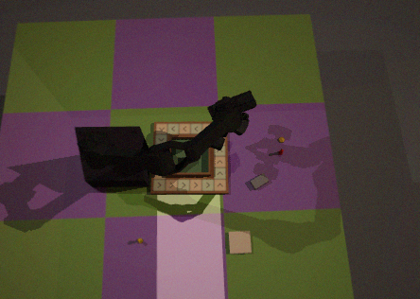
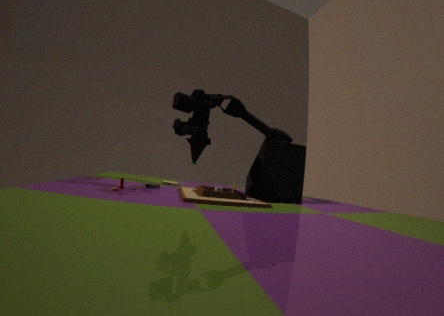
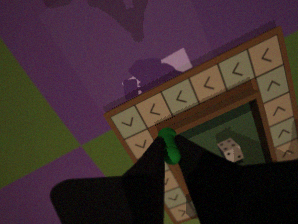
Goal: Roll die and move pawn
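My gripper tip is now 120 mm past the green dice tray, 120 mm above it and 60 mm to the left of it. Also, from my gripper tip: grey block: 150 mm to the right, 150 mm ahead, 120 mm below; red pawn: 230 mm ahead, 110 mm below, 40 mm to the right; green pawn: 10 mm above.
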